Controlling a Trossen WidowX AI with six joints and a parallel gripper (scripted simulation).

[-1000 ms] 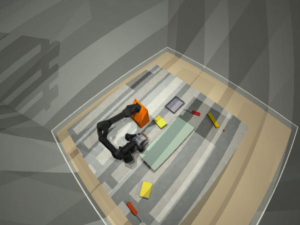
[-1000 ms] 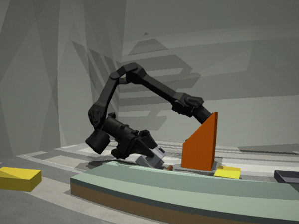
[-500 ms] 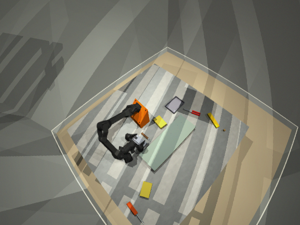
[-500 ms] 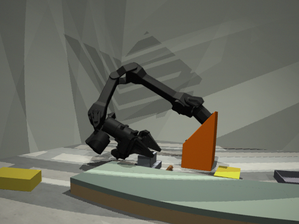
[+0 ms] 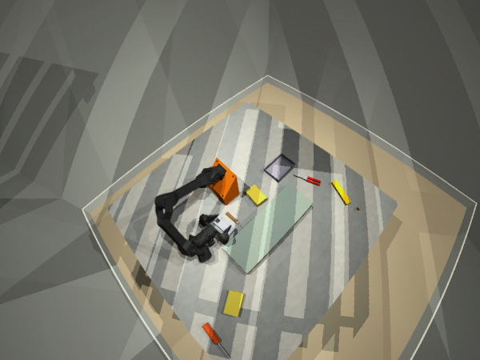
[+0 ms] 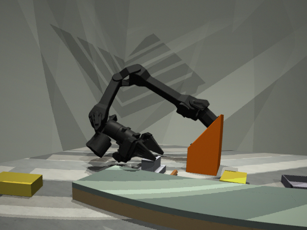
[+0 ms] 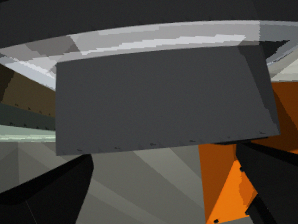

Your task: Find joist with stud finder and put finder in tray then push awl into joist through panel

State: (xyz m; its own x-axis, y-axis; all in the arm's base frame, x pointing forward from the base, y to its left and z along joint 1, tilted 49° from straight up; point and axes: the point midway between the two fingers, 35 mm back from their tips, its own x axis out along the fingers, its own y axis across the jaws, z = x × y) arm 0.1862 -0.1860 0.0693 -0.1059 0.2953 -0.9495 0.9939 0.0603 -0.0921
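My gripper tip is now 10 mm past the stud finder, 30 mm to the left of it and 20 mm above it. Also, from my gripper tip: awl: 30 mm ahead, 50 mm to the left, 60 mm below; yellow bar: 340 mm ahead, 610 mm to the left, 60 mm below; dark-rimmed tray: 40 mm behind, 480 mm to the left, 50 mm below.
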